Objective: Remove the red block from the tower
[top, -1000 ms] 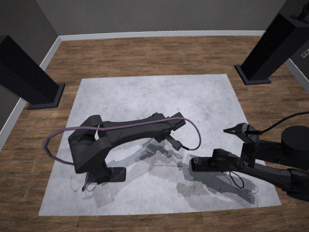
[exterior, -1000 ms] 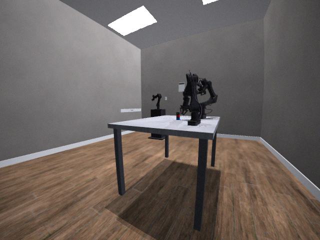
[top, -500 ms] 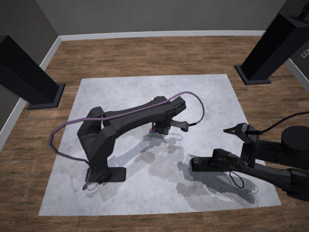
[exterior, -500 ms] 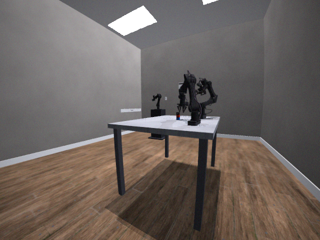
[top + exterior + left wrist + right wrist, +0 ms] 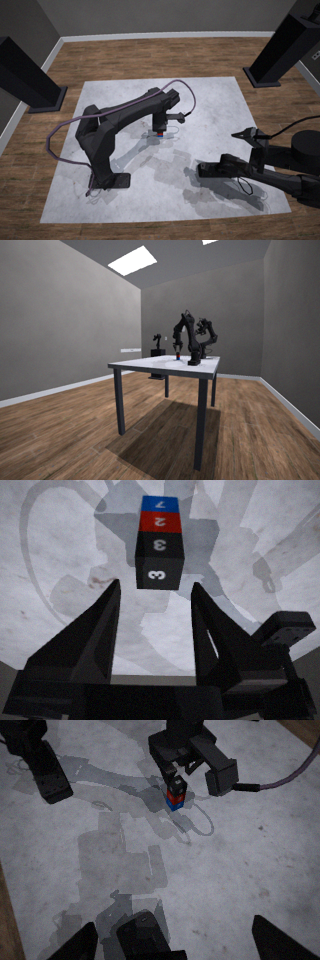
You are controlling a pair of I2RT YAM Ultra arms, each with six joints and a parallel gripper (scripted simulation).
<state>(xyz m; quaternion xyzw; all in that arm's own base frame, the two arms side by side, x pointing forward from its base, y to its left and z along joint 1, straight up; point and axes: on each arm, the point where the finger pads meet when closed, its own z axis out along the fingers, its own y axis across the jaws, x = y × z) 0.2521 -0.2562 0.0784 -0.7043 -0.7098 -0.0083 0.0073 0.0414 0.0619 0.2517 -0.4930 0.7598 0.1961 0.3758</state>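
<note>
My left gripper is now 30 mm above the black block showing 3. Round my left hand: red block showing 2: 10 mm to the right, 60 mm below; then blue block showing 7: 10 mm to the right, 90 mm below.
Now: the red block showing 2 250 mm below my right hand, 230 mm to the left of it and 190 mm ahead of it. Also, from my right hand: black block showing 3: 230 mm to the left, 230 mm below, 190 mm ahead; blue block showing 7: 280 mm below, 230 mm to the left, 190 mm ahead.
</note>
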